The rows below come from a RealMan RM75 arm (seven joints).
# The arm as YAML. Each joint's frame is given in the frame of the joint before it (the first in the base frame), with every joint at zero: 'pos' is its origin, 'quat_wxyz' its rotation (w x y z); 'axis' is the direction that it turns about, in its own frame. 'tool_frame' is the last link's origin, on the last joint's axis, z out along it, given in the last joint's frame.
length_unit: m
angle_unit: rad
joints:
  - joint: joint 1
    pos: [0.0, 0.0, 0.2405]
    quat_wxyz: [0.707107, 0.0, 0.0, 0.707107]
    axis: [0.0, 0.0, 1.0]
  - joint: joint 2
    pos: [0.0, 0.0, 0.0]
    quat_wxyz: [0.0, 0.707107, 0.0, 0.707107]
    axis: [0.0, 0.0, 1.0]
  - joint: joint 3
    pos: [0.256, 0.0, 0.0]
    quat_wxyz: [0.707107, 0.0, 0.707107, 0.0]
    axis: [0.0, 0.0, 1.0]
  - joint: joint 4
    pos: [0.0, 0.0, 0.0]
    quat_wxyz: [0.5, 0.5, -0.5, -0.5]
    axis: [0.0, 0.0, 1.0]
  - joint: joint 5
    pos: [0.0, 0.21, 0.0]
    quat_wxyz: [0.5, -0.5, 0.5, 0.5]
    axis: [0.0, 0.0, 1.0]
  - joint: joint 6
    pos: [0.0, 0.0, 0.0]
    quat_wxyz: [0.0, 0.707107, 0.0, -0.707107]
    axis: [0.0, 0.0, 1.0]
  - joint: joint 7
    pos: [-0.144, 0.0, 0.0]
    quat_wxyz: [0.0, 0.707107, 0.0, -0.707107]
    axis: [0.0, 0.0, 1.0]
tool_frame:
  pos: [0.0, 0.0, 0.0]
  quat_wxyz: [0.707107, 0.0, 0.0, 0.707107]
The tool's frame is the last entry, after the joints.
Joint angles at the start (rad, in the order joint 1, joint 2, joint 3, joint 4, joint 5, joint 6, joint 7):
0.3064, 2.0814, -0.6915, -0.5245, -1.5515, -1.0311, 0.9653
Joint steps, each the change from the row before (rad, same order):
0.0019, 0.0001, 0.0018, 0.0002, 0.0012, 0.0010, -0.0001
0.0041, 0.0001, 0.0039, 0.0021, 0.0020, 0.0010, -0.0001
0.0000, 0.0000, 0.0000, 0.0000, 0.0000, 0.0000, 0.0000
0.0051, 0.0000, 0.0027, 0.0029, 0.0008, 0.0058, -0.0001
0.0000, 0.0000, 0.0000, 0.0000, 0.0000, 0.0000, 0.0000
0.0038, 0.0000, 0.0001, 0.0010, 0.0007, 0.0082, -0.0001
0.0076, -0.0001, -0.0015, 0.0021, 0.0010, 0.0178, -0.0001
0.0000, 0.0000, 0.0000, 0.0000, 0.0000, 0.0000, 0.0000
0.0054, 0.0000, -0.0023, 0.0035, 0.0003, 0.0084, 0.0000
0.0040, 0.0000, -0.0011, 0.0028, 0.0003, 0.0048, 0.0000
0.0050, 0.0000, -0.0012, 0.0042, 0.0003, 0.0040, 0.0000
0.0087, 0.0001, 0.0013, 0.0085, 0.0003, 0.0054, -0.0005
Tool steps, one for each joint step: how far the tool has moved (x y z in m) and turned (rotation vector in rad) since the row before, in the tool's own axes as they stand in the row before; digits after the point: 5 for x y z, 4 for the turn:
-0.00068, -0.00033, 0.00050, 0.0017, -0.0020, 0.0006
-0.00113, -0.00033, 0.00104, 0.0021, -0.0039, 0.0025
0.00000, 0.00000, 0.00000, 0.0000, 0.0000, 0.0000
-0.00076, -0.00047, 0.00147, 0.0037, -0.0002, 0.0014
0.00000, 0.00000, 0.00000, 0.0000, 0.0000, 0.0000
-0.00050, -0.00067, 0.00127, 0.0047, 0.0021, -0.0007
-0.00083, -0.00120, 0.00265, 0.0090, 0.0060, -0.0023
0.00000, 0.00000, 0.00000, 0.0000, 0.0000, 0.0000
-0.00040, 0.00026, 0.00199, 0.0011, 0.0034, -0.0007
-0.00039, 0.00029, 0.00141, 0.0001, 0.0016, 0.0000
-0.00048, 0.00070, 0.00174, -0.0016, 0.0012, 0.0006
-0.00070, 0.00110, 0.00274, -0.0019, 0.0008, 0.0031

